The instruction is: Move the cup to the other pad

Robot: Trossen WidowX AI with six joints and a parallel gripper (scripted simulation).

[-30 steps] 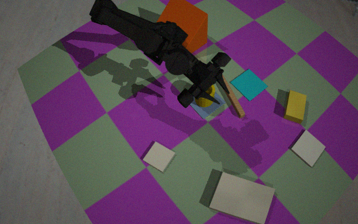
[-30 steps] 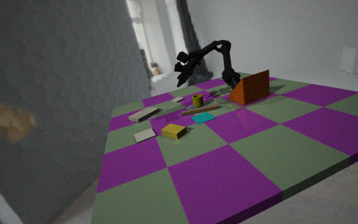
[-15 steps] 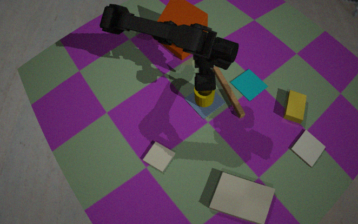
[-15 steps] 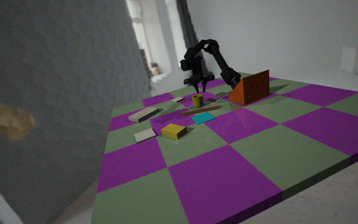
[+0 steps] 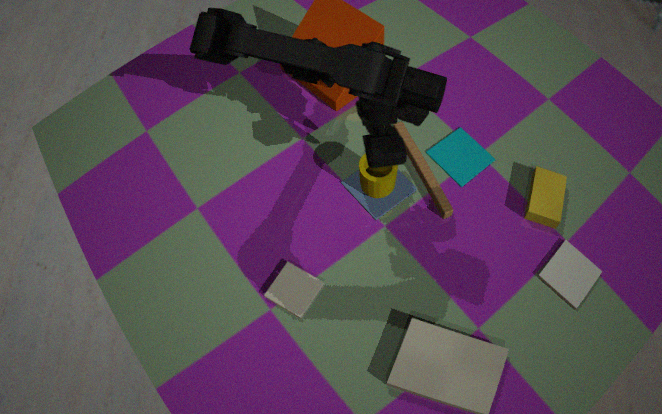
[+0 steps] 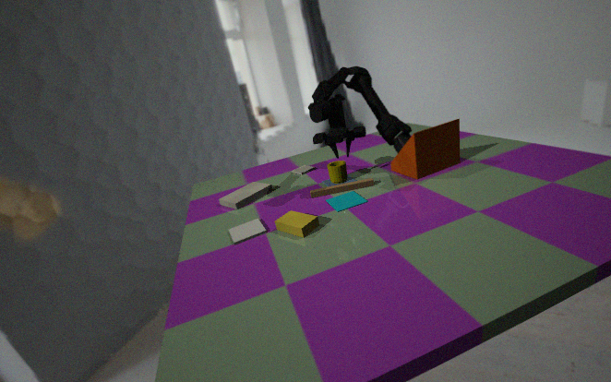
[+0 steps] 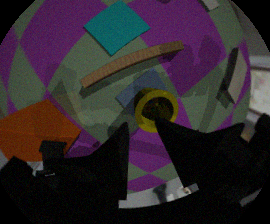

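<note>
Now: gripper tip 60 mm above the yellow cup, 20 mm to the left of it and 20 mm short of it. Also, from my gripper tip: cyan pad (160 mm to the left, 100 mm below, 80 mm ahead); wooden bar (90 mm below, 70 mm to the left, 50 mm ahead).
</note>
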